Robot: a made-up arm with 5 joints.
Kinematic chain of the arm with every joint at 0, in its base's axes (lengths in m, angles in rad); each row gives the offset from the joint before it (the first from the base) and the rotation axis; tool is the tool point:
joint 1: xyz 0 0 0.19 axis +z
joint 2: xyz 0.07 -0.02 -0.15 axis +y
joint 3: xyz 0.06 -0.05 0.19 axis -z
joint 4: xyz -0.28 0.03 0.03 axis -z
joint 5: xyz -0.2 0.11 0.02 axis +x
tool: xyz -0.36 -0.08 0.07
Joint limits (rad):
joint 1: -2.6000..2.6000
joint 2: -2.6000..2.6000
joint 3: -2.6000..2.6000
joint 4: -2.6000..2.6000
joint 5: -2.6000..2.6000
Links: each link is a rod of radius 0.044 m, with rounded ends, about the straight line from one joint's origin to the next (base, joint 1, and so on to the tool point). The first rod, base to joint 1, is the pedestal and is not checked.
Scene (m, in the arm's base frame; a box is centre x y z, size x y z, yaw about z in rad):
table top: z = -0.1
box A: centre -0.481 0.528 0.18 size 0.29 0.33 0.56 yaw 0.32
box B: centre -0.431 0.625 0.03 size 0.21 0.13 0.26 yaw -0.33
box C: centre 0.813 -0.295 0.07 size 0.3 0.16 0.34 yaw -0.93
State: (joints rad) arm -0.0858 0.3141 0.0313 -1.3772 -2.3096
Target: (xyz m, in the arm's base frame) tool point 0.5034 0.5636 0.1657
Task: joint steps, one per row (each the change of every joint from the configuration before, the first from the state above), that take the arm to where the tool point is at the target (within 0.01 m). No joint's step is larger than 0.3 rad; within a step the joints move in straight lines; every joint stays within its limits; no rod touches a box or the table.
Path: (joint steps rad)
1: -0.2008 0.1205 0.1693 0.1792 -0.0933
2: -0.2008 0.1206 0.1692 0.1792 -0.0932
3: -0.2008 0.1205 0.1693 0.1792 -0.0933
4: -0.1569 -0.2248 0.1467 0.0384 0.0199
5: -0.1568 -0.2247 0.1466 0.0384 0.0198
6: -0.1569 -0.2248 0.1467 0.0384 0.0198
7: -0.1568 -0.2248 0.1466 0.0383 0.0199

